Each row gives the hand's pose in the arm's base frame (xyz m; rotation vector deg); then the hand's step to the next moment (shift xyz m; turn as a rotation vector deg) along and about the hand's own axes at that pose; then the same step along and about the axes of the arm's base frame.
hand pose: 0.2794 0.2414 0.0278 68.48 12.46 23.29
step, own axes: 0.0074 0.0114 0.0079 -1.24 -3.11 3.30
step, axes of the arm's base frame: 0.0075 -0.0002 0.0138 0.70 -4.29 -1.78
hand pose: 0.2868 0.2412 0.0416 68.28 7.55 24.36
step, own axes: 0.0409 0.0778 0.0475 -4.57 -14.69 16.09
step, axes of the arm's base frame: 0.0330 -0.0020 0.0943 4.66 -20.22 -8.07
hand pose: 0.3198 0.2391 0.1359 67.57 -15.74 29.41
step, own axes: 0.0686 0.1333 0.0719 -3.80 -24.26 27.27
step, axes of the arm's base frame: -0.0062 -0.0124 0.1657 10.93 -33.15 -11.33
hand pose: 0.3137 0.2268 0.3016 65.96 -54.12 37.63
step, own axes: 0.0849 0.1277 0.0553 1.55 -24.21 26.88
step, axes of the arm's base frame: -0.0821 -0.0172 0.1398 13.52 -32.93 -6.64
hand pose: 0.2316 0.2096 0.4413 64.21 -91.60 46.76
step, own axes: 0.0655 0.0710 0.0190 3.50 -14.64 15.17
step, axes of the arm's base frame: -0.0790 -0.0105 0.0578 8.31 -19.65 -1.25
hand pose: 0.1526 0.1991 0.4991 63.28 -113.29 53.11
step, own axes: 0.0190 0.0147 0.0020 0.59 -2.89 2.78
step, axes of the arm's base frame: -0.0212 -0.0036 0.0108 1.73 -3.66 -0.22
